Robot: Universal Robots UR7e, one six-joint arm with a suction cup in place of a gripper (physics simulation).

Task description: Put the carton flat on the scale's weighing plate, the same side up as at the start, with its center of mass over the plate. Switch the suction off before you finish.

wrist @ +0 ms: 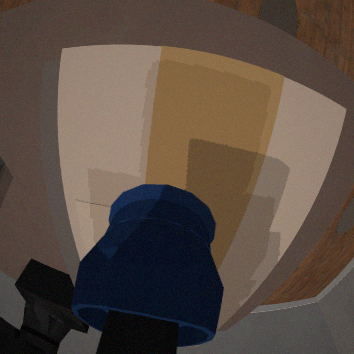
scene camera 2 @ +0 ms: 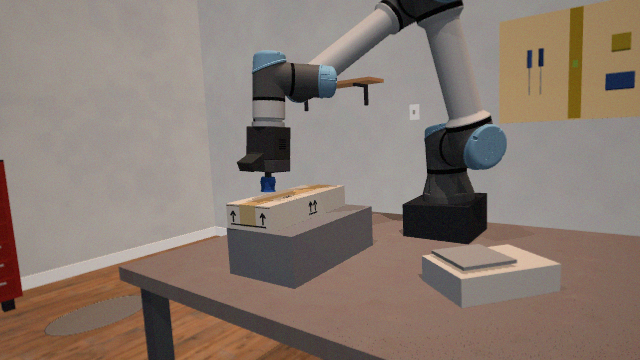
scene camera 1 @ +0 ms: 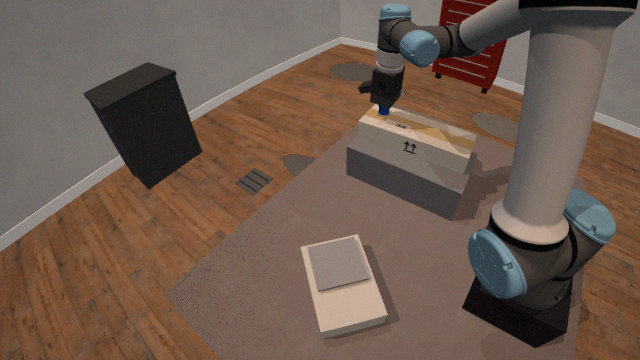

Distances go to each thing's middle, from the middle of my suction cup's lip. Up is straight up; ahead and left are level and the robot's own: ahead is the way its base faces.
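Going by their middles, the white carton [scene camera 1: 449,147] is the nearest to my suction cup of the things named here. My suction cup is 110 mm past the carton, 20 mm to the left of it and 60 mm above it. Then there is the scale [scene camera 2: 471,275], which is 460 mm to the left of my suction cup, 120 mm behind it and 170 mm below it; by their middles, it is the farthest from my suction cup among these things. As for the grey block [scene camera 2: 290,257], I find it 120 mm behind my suction cup, 20 mm to the left of it and 150 mm below it.
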